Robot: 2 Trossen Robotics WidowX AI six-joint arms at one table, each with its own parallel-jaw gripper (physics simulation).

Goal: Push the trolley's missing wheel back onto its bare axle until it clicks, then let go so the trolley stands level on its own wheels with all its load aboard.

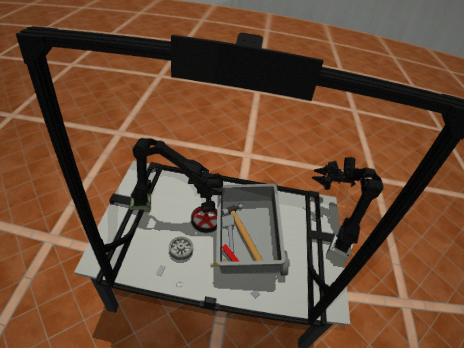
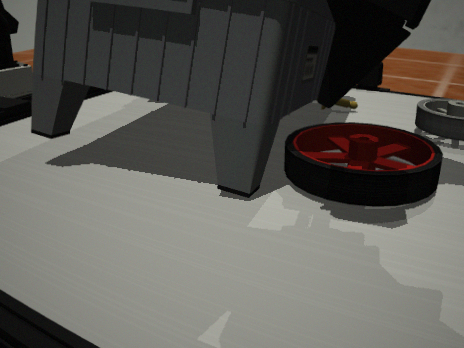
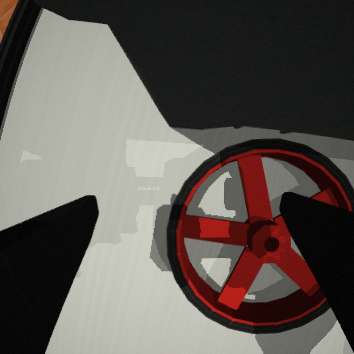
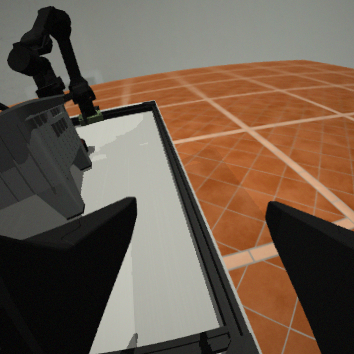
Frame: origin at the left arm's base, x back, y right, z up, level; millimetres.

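Seen in the pictures: left gripper, fingertip midpoint: (image 1: 212,202) (image 2: 327,100) (image 3: 190,202); right gripper, fingertip midpoint: (image 1: 312,173) (image 4: 201,207); left arm's base at its link origin: (image 1: 140,201) (image 4: 89,114); right arm's base at its link origin: (image 1: 342,245).
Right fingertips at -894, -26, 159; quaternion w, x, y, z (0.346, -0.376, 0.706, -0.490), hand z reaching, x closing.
Pixels of each thing's top centre, then the offset from my right fingertips to it, as dx, dy, dz. "spot": a spot on its surface instead. Level surfaces: height alone.
- grey trolley at a spot on its surface: (image 3: 240,65) spot: +496, +106, -45
- yellow-handled hammer at its top centre: (image 1: 247,230) +388, +279, -83
- red-handled tool at its top centre: (image 1: 232,254) +469, +385, -115
- red wheel at its top centre: (image 3: 271,243) (image 2: 363,138) (image 1: 206,216) +564, +144, -147
- grey spoked wheel at its top centre: (image 2: 460,103) (image 1: 181,245) +691, +311, -143
- table at its surface level: dz -187
The grey trolley (image 1: 247,268) (image 2: 165,65) (image 3: 240,65) (image 4: 35,150) holds a yellow-handled hammer (image 1: 245,235), a grey tool (image 1: 230,232) and a red-handled tool (image 1: 229,252). Its brass axle (image 1: 215,265) (image 2: 345,103) is bare, at the near left corner. A red wheel (image 1: 204,219) (image 2: 362,185) (image 3: 252,200) with a black tyre lies about flat, hub up, beside the trolley. My left gripper (image 1: 208,206) (image 2: 345,70) (image 3: 190,202) is open and empty above the red wheel, one finger over its right part. My right gripper (image 1: 315,175) (image 4: 201,207) is open and empty, away from the trolley.
A grey spoked wheel (image 1: 181,249) (image 2: 442,117) lies flat on the table (image 1: 140,260), left of the axle. Another wheel (image 1: 284,263) is on the trolley's near right corner. Small flat pieces lie near the front edge. A black frame (image 1: 65,170) stands around the table.
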